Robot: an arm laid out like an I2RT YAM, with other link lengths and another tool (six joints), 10 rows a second.
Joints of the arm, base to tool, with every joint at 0 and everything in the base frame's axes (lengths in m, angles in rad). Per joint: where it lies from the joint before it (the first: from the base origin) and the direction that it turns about. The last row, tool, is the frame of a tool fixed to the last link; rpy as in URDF.
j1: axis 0 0 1 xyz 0 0 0.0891
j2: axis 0 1 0 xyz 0.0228 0.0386 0.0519
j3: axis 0 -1 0 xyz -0.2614 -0.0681 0
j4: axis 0 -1 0 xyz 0.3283 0.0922 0.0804
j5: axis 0 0 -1 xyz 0.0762 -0.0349 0.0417
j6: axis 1 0 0 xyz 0.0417 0 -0.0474
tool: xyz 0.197 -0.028 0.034 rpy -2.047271 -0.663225 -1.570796
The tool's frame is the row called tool.
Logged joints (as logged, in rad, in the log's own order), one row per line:
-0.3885, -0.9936, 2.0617, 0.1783, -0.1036, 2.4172
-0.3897, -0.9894, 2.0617, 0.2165, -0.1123, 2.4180
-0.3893, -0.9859, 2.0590, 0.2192, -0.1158, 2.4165
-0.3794, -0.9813, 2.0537, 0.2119, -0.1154, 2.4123
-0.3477, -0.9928, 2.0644, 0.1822, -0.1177, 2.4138
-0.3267, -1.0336, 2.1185, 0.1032, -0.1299, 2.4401
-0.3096, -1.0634, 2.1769, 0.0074, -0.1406, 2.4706
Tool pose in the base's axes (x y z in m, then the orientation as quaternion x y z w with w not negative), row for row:
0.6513, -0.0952, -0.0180, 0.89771, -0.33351, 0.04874, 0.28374
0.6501, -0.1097, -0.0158, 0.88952, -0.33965, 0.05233, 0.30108
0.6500, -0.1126, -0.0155, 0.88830, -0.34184, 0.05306, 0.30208
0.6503, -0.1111, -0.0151, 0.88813, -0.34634, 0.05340, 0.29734
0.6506, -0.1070, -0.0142, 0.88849, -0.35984, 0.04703, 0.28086
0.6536, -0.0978, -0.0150, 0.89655, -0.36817, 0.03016, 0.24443
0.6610, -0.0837, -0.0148, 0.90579, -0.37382, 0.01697, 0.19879
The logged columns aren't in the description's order. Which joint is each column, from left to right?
Columns, left to right: j6, j4, j3, j5, j1, j2.
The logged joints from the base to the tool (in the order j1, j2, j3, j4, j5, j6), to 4 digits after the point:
-0.1036, 2.4172, 2.0617, -0.9936, 0.1783, -0.3885
-0.1123, 2.4180, 2.0617, -0.9894, 0.2165, -0.3897
-0.1158, 2.4165, 2.0590, -0.9859, 0.2192, -0.3893
-0.1154, 2.4123, 2.0537, -0.9813, 0.2119, -0.3794
-0.1177, 2.4138, 2.0644, -0.9928, 0.1822, -0.3477
-0.1299, 2.4401, 2.1185, -1.0336, 0.1032, -0.3267
-0.1406, 2.4706, 2.1769, -1.0634, 0.0074, -0.3096

